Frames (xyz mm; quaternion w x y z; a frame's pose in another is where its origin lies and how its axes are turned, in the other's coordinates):
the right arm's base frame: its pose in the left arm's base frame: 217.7 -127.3 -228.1 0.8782 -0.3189 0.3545 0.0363
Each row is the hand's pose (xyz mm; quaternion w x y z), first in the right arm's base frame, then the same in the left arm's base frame.
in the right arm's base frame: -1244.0 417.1 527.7 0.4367 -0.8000 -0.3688 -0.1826
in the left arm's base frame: -514.9 715.0 640.1 0.2658 -0.8932 -0.2563 0.2567
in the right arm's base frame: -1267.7 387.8 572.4 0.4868 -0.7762 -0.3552 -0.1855
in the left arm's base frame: -497.2 721.8 695.5 0.3126 -0.8898 -0.2267 0.2432
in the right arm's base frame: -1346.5 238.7 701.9 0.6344 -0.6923 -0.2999 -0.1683
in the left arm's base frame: -435.2 692.1 896.7 0.4488 -0.8591 -0.1173 0.2163
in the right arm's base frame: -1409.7 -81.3 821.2 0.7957 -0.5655 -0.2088 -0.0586
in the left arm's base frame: -318.0 518.2 1173.5 0.5946 -0.7636 0.0595 0.2445
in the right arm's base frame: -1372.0 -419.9 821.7 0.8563 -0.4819 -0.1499 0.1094
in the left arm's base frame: -191.5 243.5 1330.4 0.6475 -0.6521 0.1893 0.3458
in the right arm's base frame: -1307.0 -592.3 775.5 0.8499 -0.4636 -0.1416 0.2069
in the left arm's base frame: -120.7 69.0 1355.4 0.6412 -0.5997 0.2261 0.4220
